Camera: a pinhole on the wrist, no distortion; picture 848 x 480 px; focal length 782.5 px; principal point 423.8 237.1 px. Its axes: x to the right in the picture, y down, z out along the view. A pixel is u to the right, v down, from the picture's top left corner.
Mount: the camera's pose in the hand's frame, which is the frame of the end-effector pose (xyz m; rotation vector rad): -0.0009 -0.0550 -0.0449 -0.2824 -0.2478 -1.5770
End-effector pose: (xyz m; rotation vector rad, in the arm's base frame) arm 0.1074 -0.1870 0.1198 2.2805 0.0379 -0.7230
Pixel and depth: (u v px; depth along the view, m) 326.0 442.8 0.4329
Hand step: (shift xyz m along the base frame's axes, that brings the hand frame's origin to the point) -0.0312 -0.3479 -0.1738
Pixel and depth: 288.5 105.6 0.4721
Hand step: -0.1975 -0.3662 -0.0660
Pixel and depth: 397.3 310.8 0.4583
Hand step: -0.1153 -0.3410 -0.1764
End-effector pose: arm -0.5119 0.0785 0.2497 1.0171 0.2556 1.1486
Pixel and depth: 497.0 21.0 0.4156
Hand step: 0.1548 -0.2808 0.2046
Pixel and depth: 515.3 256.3 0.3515
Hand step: 0.1850 -0.1461 0.1878
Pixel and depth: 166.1 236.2 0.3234
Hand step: 0.0515 -0.1064 0.2448
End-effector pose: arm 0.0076 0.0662 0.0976 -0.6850 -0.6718 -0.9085
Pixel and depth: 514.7 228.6 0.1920
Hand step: -0.0425 0.1038 0.0908
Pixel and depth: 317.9 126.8 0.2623
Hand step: 0.0004 0.1901 0.0764
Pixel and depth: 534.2 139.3 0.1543
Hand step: -0.0526 0.0800 0.0583
